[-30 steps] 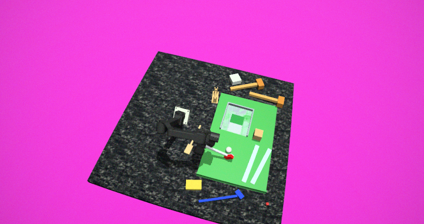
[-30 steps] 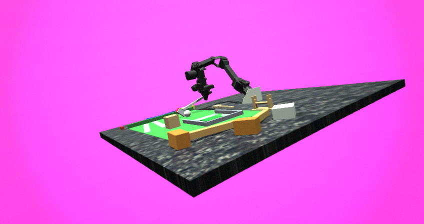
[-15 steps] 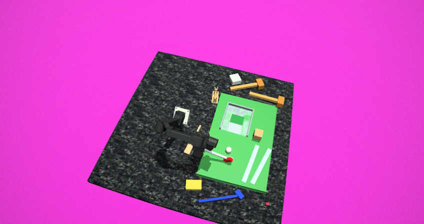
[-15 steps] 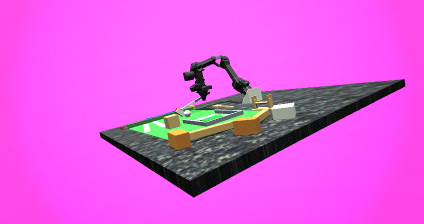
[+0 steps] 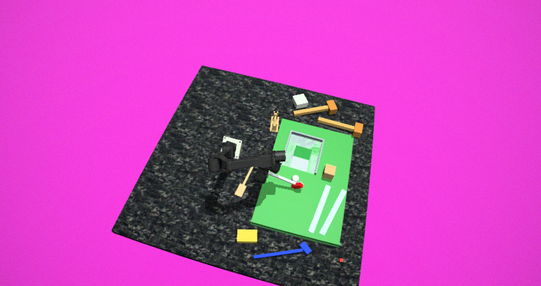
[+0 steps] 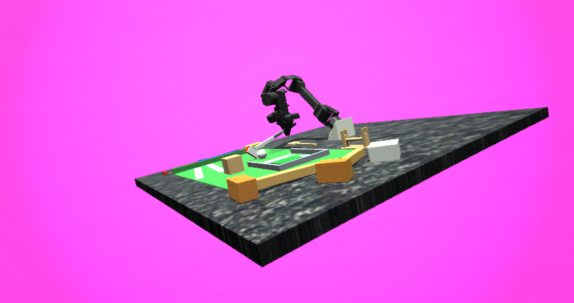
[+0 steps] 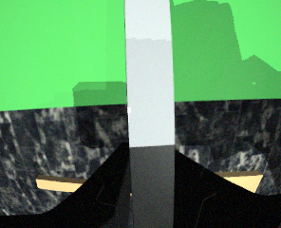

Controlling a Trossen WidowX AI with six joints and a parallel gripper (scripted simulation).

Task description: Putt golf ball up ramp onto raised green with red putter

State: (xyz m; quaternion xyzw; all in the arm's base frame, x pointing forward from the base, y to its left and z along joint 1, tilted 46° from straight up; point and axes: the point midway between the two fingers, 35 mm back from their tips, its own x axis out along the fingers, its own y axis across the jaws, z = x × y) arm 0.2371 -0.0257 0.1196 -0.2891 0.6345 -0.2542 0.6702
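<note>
Right now my gripper tip is 9 cm short of the red putter and 1 cm to the right of it. Round my gripper tip: white golf ball: 18 cm ahead, 5 cm to the left, 4 cm below; wooden paddle: 9 cm behind, 6 cm below, 5 cm to the right; yellow block: 35 cm to the right, 5 cm below, 3 cm ahead.
</note>
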